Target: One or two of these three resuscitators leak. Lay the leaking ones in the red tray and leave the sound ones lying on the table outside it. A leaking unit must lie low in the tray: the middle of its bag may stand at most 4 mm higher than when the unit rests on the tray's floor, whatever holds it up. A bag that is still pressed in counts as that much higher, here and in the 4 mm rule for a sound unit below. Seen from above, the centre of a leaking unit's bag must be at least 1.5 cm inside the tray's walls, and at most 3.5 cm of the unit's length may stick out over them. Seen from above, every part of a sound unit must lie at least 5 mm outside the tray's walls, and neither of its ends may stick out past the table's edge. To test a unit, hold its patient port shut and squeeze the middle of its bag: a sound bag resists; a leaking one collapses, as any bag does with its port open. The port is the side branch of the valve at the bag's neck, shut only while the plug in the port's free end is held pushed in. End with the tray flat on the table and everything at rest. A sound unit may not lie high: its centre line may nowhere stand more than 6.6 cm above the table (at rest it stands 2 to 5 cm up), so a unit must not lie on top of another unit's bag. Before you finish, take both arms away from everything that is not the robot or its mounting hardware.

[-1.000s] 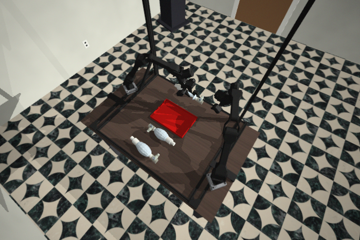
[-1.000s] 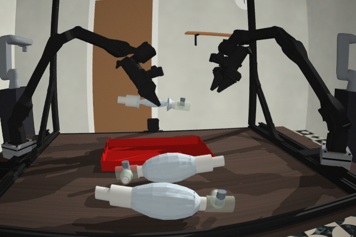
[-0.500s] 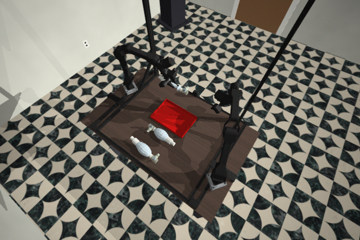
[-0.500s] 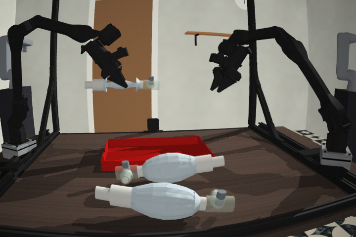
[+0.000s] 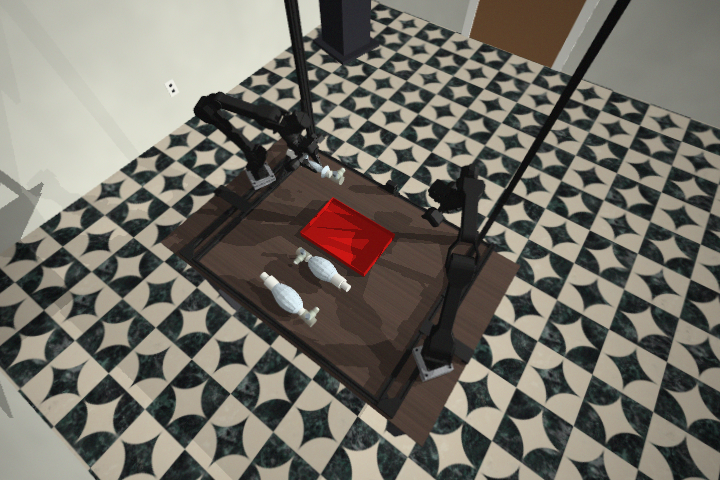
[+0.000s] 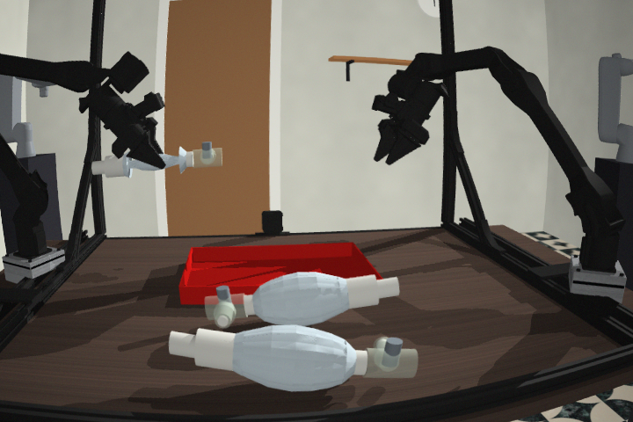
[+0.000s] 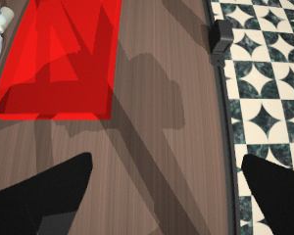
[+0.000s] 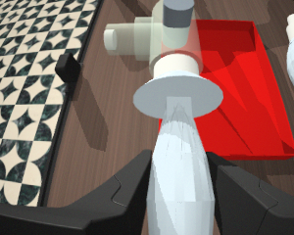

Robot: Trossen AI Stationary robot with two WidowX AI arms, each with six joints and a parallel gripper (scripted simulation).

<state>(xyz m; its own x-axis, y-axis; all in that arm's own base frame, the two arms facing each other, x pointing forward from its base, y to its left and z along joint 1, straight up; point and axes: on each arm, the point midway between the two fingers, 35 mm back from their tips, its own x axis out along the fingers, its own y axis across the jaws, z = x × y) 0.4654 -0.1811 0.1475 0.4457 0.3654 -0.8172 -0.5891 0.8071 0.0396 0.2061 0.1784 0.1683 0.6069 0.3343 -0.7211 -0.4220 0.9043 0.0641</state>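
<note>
The red tray lies 3 cm ahead of my right hand, 24 cm to the left of it and 21 cm below it.
</note>
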